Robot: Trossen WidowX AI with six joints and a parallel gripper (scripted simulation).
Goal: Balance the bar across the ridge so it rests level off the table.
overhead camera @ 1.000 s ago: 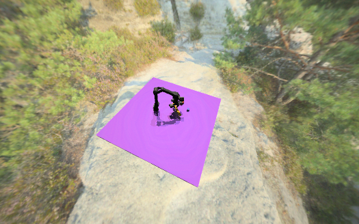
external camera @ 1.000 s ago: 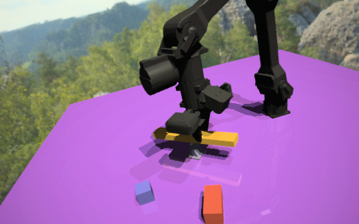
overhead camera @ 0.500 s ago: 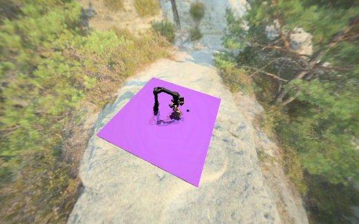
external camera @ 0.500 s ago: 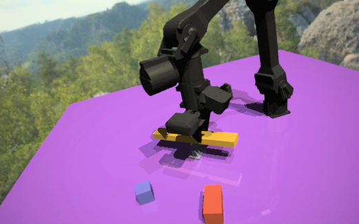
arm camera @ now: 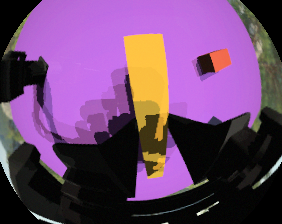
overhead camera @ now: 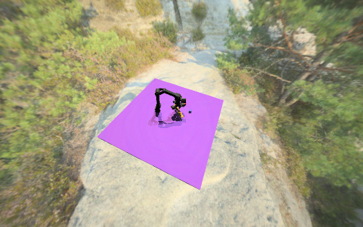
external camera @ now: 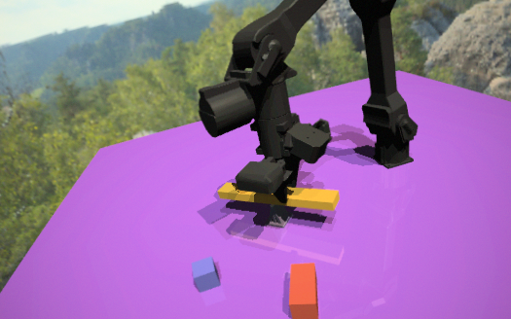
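Now: the yellow bar 2 cm to the right of my gripper tip and 2 cm ahead of it. The rest, counted from my gripper tip: orange block: 16 cm to the left, 4 cm below, 3 cm ahead; blue cube: 16 cm ahead, 8 cm to the left, 4 cm below.
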